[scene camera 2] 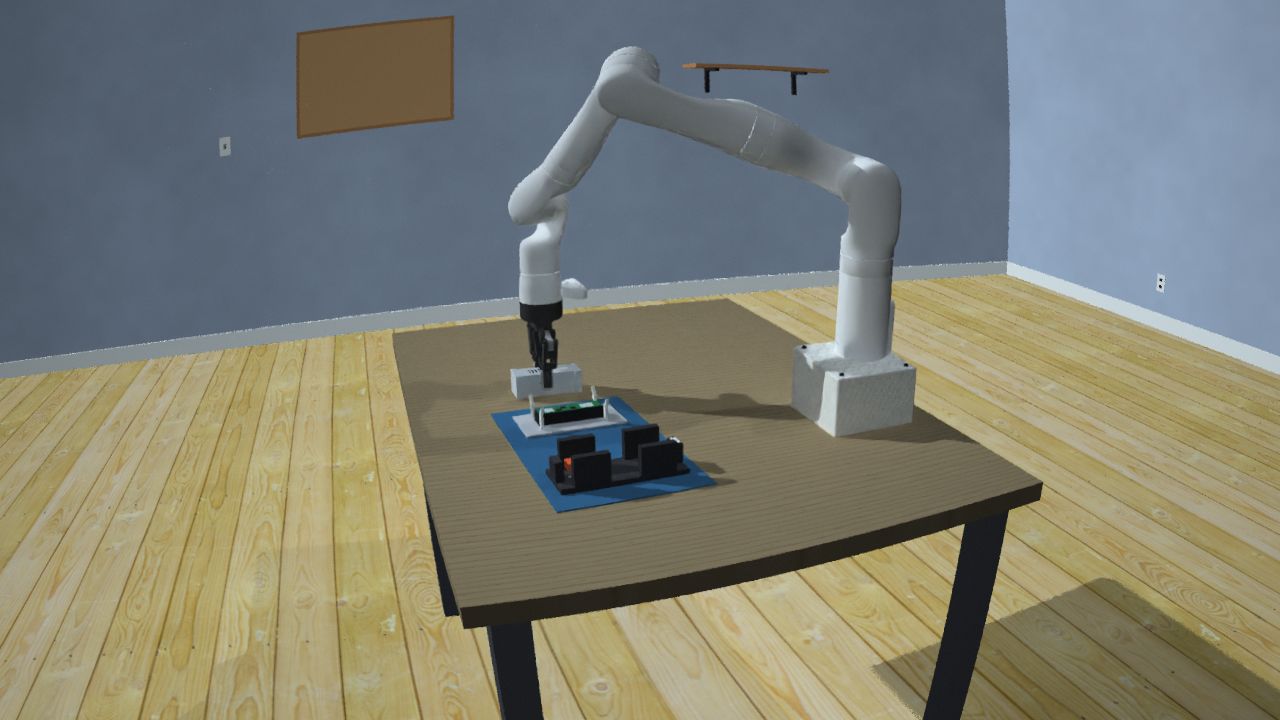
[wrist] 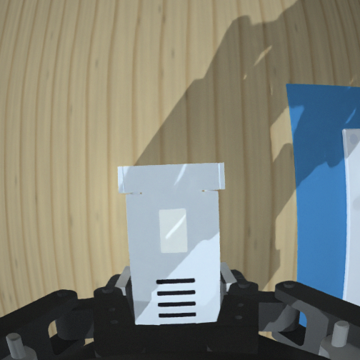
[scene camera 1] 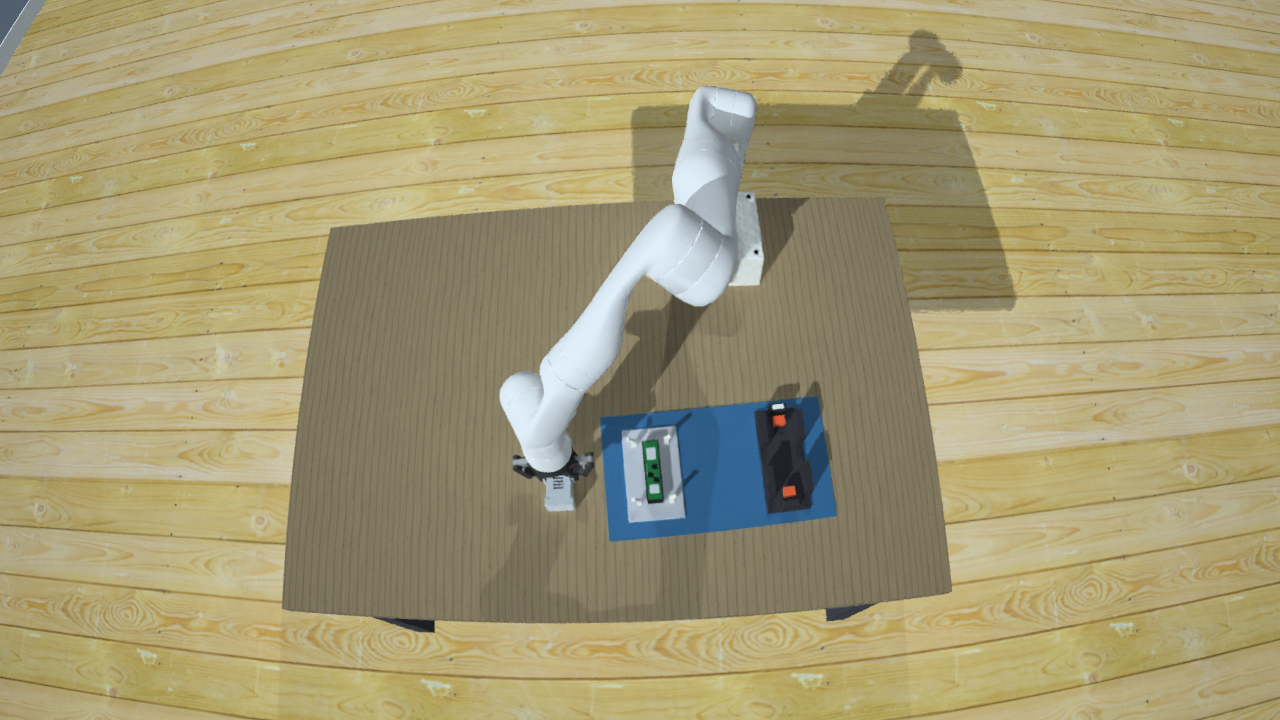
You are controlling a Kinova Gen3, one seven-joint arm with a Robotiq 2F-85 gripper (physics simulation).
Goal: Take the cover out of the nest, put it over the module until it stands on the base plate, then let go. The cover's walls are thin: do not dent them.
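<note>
The light grey cover [scene camera 1: 559, 495] [scene camera 2: 565, 378] [wrist: 173, 200] is held upright, slots on top, between the fingers of my gripper [scene camera 2: 547, 380] [wrist: 175, 280], which is shut on its side walls. The cover hangs above the table, left of the blue mat in the scene camera 1 view. The green and black module [scene camera 1: 653, 470] [scene camera 2: 570, 413] stands on the white base plate [scene camera 1: 671, 510] [scene camera 2: 529, 430], with thin white posts around it. The plate's edge [wrist: 353, 200] shows at the right of the wrist view. The black nest [scene camera 1: 787, 456] [scene camera 2: 619, 474] has orange pads and holds no cover.
The blue mat [scene camera 1: 716, 465] [scene camera 2: 528, 465] [wrist: 320, 200] lies under the base plate and the nest. The nest has several tall black walls. The arm's white base block [scene camera 1: 748, 259] [scene camera 2: 850, 394] stands at the table's back edge in the scene camera 1 view.
</note>
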